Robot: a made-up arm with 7 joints.
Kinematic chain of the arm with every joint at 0, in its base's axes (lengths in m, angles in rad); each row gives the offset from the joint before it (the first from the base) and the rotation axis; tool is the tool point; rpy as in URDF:
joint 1: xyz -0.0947 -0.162 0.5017 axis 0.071 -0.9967 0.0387
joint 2: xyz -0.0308 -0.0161 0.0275 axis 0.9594 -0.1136 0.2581
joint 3: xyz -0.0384 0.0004 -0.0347 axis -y
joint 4: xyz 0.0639 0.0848 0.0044 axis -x
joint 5: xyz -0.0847 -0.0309 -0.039 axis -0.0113 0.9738 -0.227
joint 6: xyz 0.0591 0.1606 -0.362 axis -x
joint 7: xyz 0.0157 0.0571 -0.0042 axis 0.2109 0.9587 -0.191
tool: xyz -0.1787 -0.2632 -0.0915 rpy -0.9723 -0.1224 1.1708
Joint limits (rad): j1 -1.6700..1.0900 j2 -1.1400..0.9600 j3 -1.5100..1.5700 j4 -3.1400..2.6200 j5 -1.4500..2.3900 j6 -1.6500..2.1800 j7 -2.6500..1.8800
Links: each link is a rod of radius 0.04 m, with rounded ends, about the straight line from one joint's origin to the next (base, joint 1, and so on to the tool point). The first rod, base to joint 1, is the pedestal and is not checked.
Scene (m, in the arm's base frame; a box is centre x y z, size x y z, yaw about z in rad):
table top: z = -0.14
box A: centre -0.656 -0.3 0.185 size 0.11 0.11 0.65 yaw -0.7
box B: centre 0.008 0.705 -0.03 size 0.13 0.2 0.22 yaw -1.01
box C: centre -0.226 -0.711 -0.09 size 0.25 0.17 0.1 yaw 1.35
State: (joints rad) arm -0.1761 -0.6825 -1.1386 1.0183 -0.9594 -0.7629 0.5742
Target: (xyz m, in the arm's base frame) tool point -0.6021 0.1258 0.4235
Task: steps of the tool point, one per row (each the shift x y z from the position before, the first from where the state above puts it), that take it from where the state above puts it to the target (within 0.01 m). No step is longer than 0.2 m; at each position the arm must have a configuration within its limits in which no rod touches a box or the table.
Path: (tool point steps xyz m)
1: -0.0240 0.0525 -0.0494
2: 0.0110 0.0493 -0.0743
3: 0.0518 0.0391 -0.0749
4: 0.0857 0.0261 -0.0550
5: 0.1064 0.0135 -0.0230
6: -0.1160 0.1009 -0.0563
7: -0.0846 0.1369 -0.0111
8: -0.0445 0.1498 0.0347
9: -0.0025 0.1406 0.0765
10: -0.1120 0.0126 0.0807
11: -0.0807 0.0132 0.1176

